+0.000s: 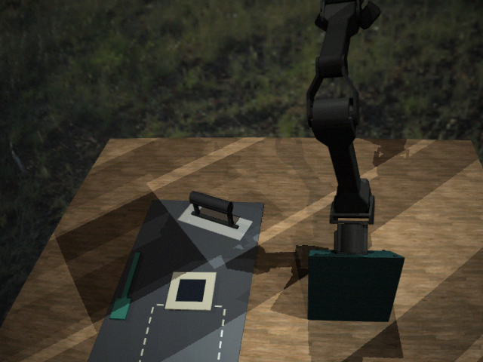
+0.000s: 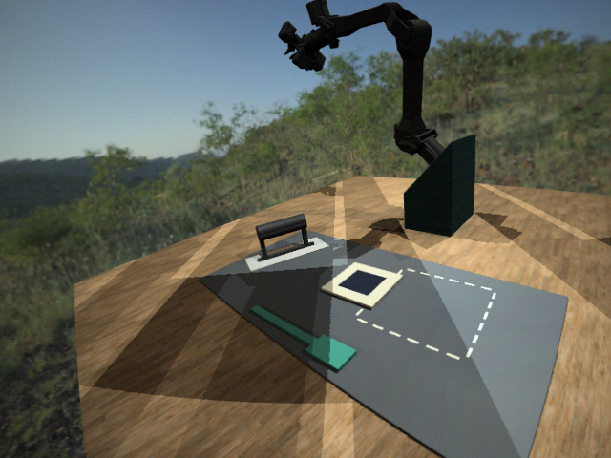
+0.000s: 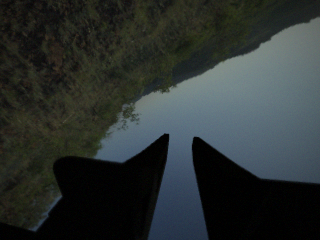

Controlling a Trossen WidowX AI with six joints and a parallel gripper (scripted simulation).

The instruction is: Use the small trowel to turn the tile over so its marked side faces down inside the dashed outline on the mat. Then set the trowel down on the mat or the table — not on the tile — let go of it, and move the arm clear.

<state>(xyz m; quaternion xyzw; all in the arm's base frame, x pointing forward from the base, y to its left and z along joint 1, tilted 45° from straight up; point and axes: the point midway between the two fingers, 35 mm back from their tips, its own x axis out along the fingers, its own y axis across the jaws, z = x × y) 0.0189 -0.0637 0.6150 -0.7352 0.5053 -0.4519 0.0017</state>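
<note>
Right now my gripper tip is 510 mm above the pale grey flat trowel, 310 mm short of it and 300 mm to the right of it. From my gripper tip the other things lie so: tile: 540 mm to the left, 540 mm below, 320 mm ahead; green trowel: 570 mm to the left, 540 mm below, 490 mm ahead; dark mat: 570 mm below, 540 mm to the left, 350 mm ahead.
</note>
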